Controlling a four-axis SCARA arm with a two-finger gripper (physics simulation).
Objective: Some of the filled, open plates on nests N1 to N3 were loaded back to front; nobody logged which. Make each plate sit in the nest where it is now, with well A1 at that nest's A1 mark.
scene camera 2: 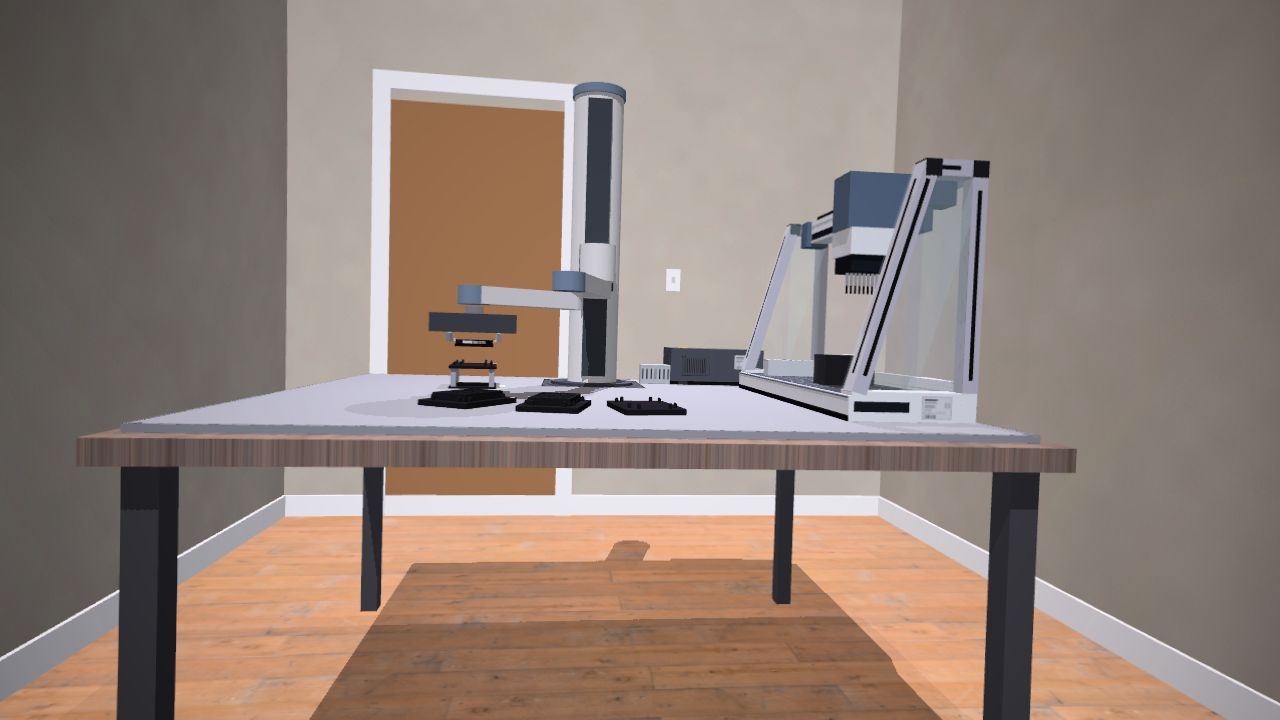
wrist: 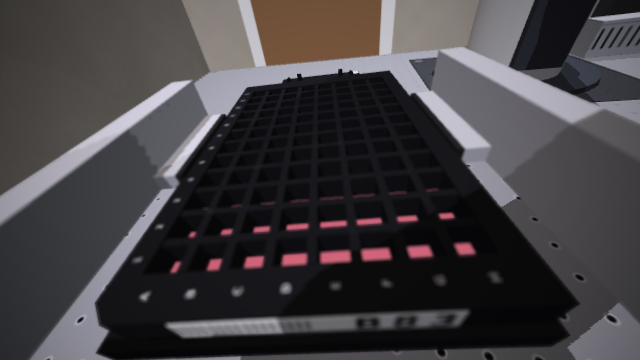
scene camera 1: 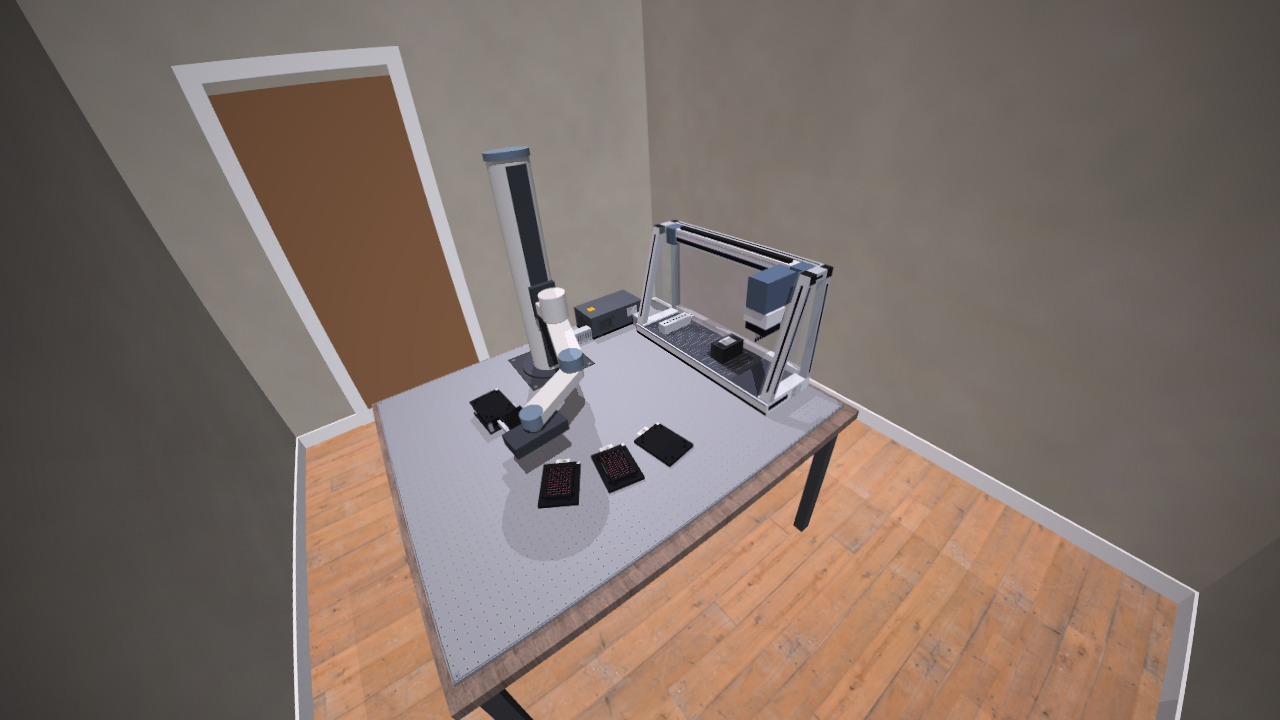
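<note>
My gripper (scene camera 2: 474,340) (wrist: 314,90) is shut on the long sides of a black, open well plate (wrist: 320,175). It holds the plate level above a raised black stand (scene camera 1: 492,402) (scene camera 2: 472,365). In the wrist view, letters A to H run left to right along the plate's near edge, with A1 at the near left corner. Pink liquid shows in the nearer wells; the end label is blurred. Two filled plates (scene camera 1: 560,481) (scene camera 1: 617,464) sit in low front nests. A third low nest (scene camera 1: 664,444) (scene camera 2: 646,406) holds no plate. Nest numbers and A1 marks are too small to read.
The arm's column (scene camera 1: 519,259) (scene camera 2: 597,179) stands behind the nests. A framed pipetting machine (scene camera 1: 787,340) (scene camera 2: 904,295) stands at the right of the table. A dark grey box (scene camera 1: 608,311) (scene camera 2: 711,365) and a small white slotted block (scene camera 2: 654,373) are at the back.
</note>
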